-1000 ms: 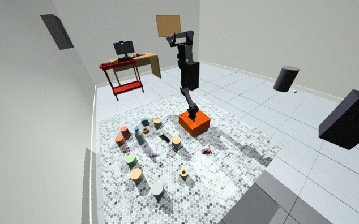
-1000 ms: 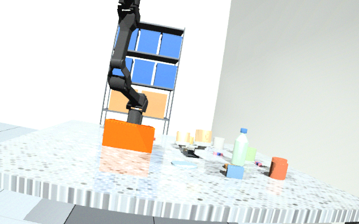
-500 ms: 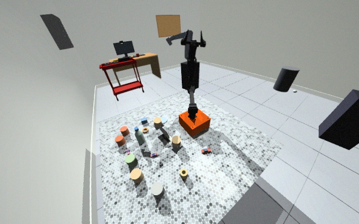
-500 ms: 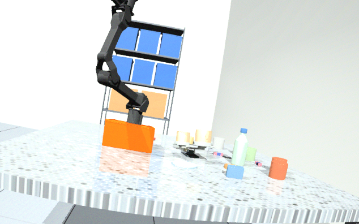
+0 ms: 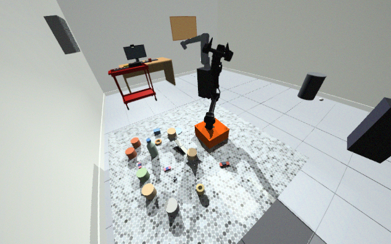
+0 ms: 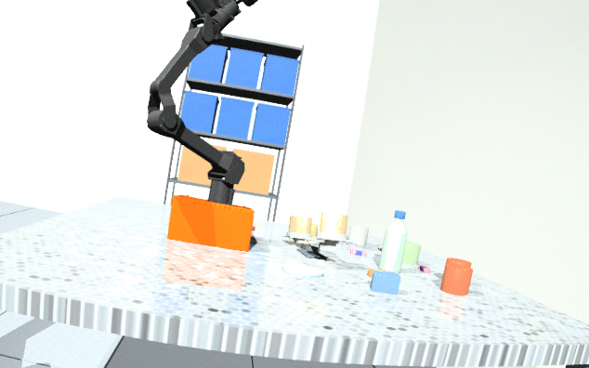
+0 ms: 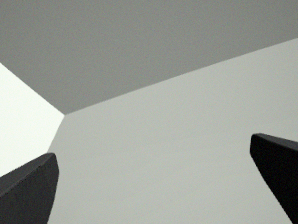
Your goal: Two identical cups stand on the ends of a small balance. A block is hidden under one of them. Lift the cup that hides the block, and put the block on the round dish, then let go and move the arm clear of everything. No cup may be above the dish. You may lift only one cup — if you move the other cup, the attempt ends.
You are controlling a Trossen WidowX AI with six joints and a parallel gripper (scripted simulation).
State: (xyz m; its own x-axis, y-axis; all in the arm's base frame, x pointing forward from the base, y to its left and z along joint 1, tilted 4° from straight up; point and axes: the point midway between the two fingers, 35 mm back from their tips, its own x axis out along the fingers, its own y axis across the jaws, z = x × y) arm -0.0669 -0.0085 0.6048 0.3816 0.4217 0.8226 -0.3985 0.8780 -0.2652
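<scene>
My gripper tip is now 31 cm short of the mint block, 3 cm to the right of it and 70 cm above it. The rest, counted from my gripper tip: pale blue round dish: 21 cm ahead, 32 cm to the right, 74 cm below; green bottle: 50 cm ahead, 23 cm to the right, 63 cm below; blue box: 36 cm ahead, 45 cm to the right, 72 cm below.
</scene>
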